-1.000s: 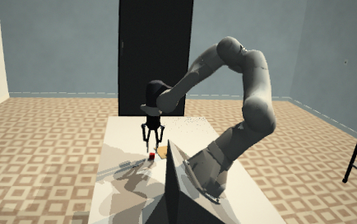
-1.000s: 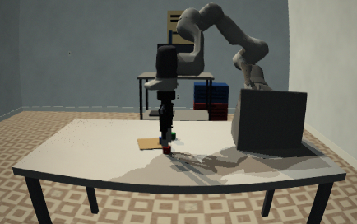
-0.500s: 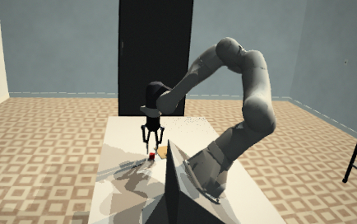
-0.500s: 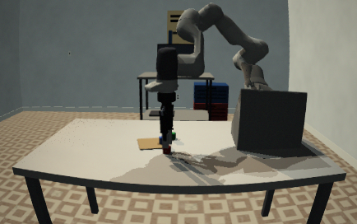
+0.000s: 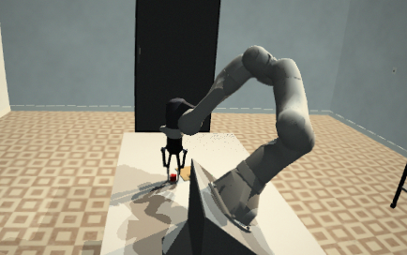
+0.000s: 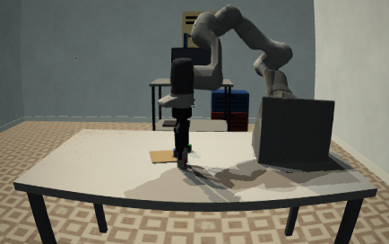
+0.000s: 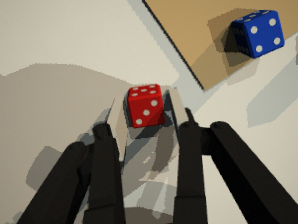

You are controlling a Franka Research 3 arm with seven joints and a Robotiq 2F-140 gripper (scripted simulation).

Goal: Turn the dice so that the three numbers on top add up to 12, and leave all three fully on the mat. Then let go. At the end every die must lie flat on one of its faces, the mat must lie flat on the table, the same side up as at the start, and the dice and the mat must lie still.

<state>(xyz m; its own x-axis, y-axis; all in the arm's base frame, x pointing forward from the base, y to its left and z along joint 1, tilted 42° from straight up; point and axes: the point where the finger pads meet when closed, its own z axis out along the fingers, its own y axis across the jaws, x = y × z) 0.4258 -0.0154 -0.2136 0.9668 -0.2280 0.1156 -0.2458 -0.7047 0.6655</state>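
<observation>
My gripper is now 20 mm above the red die. The rest, counted from my hand: blue die (30 mm ahead, 110 mm to the right, 20 mm below); then green die (20 mm behind, 190 mm to the right, 20 mm below); then tan mat (70 mm ahead, 110 mm to the right, 40 mm below).
</observation>
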